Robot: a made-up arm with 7 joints. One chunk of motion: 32 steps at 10 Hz.
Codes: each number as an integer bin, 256 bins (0 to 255) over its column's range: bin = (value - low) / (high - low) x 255, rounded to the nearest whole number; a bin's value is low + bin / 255 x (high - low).
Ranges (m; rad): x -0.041..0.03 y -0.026..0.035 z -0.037..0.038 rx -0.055..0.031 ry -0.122..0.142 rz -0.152..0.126
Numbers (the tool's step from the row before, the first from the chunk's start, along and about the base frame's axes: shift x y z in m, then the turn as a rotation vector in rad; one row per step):
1: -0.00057 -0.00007 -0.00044 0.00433 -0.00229 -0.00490
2: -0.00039 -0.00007 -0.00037 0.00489 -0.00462 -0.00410
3: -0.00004 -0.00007 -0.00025 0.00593 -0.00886 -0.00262
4: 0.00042 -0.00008 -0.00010 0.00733 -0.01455 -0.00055
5: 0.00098 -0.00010 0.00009 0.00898 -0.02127 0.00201
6: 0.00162 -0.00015 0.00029 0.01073 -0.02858 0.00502
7: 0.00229 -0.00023 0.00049 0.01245 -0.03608 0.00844
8: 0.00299 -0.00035 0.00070 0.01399 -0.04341 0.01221
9: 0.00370 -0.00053 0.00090 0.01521 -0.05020 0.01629
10: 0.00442 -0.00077 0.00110 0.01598 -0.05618 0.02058
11: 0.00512 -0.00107 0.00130 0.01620 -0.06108 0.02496
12: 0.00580 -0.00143 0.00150 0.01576 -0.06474 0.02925
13: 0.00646 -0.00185 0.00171 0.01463 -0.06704 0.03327
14: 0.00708 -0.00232 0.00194 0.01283 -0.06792 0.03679
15: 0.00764 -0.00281 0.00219 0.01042 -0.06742 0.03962
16: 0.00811 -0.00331 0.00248 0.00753 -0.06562 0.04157
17: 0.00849 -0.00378 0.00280 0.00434 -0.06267 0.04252
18: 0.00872 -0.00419 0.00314 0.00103 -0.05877 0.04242
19: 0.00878 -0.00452 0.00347 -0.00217 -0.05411 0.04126
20: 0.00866 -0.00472 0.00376 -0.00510 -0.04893 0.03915
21: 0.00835 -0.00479 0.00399 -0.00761 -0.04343 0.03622
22: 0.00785 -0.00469 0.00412 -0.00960 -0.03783 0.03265
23: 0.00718 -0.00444 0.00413 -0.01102 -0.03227 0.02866
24: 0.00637 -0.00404 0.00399 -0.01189 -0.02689 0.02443
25: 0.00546 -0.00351 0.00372 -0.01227 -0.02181 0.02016
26: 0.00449 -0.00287 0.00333 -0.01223 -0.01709 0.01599
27: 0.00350 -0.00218 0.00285 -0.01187 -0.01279 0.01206
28: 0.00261 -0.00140 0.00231 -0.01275 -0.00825 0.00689
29: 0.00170 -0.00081 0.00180 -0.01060 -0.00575 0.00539
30: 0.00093 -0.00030 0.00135 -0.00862 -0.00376 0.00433
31: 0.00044 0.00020 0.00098 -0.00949 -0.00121 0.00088
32: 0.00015 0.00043 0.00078 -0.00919 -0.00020 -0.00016
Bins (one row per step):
1: 145 108 124 176 116 135
2: 146 108 125 178 113 136
3: 147 108 125 181 109 137
4: 149 108 125 185 104 139
5: 151 108 126 190 97 141
6: 153 108 127 195 90 144
7: 155 108 127 200 83 147
8: 158 107 128 205 76 151
9: 161 106 129 208 69 154
10: 163 105 130 210 64 158
11: 166 104 130 211 59 162
12: 168 103 131 210 55 166
13: 170 101 132 206 53 170
14: 173 99 132 201 52 173
15: 175 97 133 194 53 176
16: 176 95 134 185 54 178
17: 178 93 135 176 57 178
18: 179 91 136 166 61 178
19: 179 90 138 157 66 177
20: 178 89 139 148 71 175
21: 177 89 139 141 76 173
22: 175 89 140 135 81 169
23: 173 90 140 130 87 166
24: 170 92 139 128 92 162
25: 167 94 138 127 97 158
26: 163 97 137 127 101 154
27: 160 100 135 128 105 150
28: 157 103 134 125 110 146
29: 153 105 132 132 112 144
30: 151 107 130 138 114 143
31: 149 110 129 135 117 140
32: 148 110 128 136 118 139

